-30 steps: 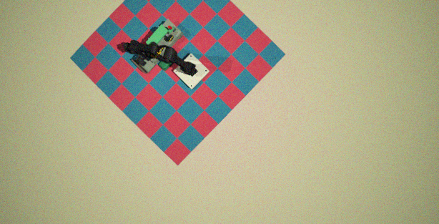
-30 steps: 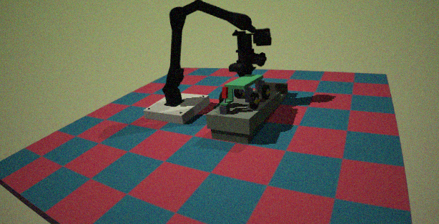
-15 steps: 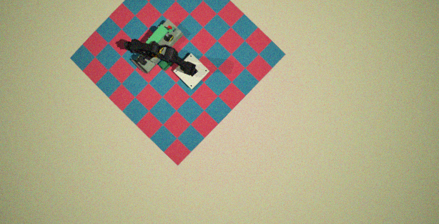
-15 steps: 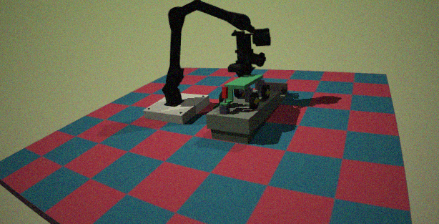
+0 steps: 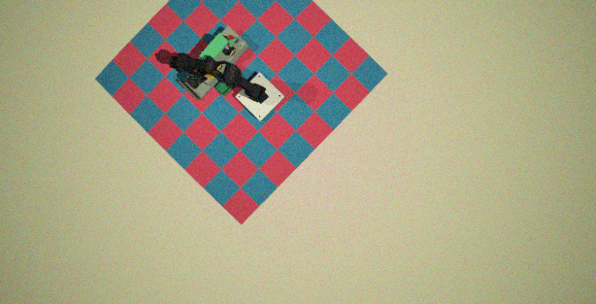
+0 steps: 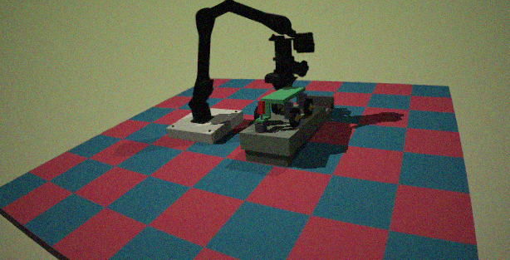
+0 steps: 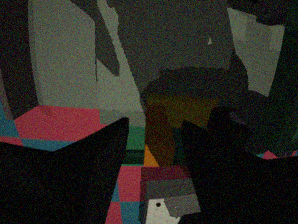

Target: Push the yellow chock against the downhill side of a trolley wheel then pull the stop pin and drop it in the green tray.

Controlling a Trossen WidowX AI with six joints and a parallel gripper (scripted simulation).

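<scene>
Right now the yellow chock is 20 mm to the right of my gripper tip and 10 mm below it. From my gripper tip the other things lie so: red-headed stop pin (50 mm ahead, 240 mm to the right, 40 mm above); then green-topped trolley (60 mm ahead, 120 mm to the right, 20 mm above); then green tray (80 mm behind, 30 mm to the right, 100 mm below).
</scene>
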